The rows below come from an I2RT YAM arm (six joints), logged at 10 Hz.
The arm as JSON. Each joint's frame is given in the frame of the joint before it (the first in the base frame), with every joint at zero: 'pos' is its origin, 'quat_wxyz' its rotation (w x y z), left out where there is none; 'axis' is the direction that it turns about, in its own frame. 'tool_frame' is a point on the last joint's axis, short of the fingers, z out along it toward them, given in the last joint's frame.
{
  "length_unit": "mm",
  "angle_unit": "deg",
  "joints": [
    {
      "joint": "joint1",
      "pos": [
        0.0,
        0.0,
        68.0
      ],
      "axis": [
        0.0,
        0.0,
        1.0
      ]
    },
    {
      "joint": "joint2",
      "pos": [
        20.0,
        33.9,
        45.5
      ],
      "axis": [
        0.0,
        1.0,
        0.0
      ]
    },
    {
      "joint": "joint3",
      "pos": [
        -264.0,
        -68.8,
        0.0
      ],
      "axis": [
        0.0,
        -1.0,
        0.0
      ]
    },
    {
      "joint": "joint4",
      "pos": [
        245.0,
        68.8,
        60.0
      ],
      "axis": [
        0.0,
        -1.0,
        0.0
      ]
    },
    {
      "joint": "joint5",
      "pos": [
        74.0,
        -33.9,
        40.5
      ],
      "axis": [
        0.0,
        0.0,
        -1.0
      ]
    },
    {
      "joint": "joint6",
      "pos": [
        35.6,
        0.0,
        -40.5
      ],
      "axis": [
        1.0,
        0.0,
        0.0
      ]
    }
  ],
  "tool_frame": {
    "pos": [
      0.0,
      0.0,
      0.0
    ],
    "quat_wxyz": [
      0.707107,
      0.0,
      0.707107,
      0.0
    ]
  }
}
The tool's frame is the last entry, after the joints.
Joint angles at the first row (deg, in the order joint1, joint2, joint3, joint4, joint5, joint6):
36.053, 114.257, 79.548, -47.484, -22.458, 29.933
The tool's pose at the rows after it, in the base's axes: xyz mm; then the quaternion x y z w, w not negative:
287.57 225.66 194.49 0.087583 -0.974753 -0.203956 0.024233
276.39 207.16 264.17 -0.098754 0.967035 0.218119 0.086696
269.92 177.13 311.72 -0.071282 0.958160 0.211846 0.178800
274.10 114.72 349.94 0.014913 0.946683 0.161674 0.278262
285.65 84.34 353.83 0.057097 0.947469 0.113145 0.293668
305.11 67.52 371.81 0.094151 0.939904 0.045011 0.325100
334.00 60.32 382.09 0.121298 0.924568 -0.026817 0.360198
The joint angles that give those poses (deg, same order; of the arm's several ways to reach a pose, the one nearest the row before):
36.075, 108.203, 79.657, -51.265, -21.518, 27.747
35.156, 97.230, 81.013, -52.053, -16.688, 26.720
32.009, 89.406, 82.084, -52.423, -11.552, 26.632
22.197, 82.630, 83.024, -53.058, -4.294, 25.453
16.359, 83.243, 84.664, -54.741, -0.754, 23.507
13.257, 87.089, 92.072, -57.189, 6.853, 22.349
11.857, 92.926, 99.593, -56.796, 15.639, 21.103

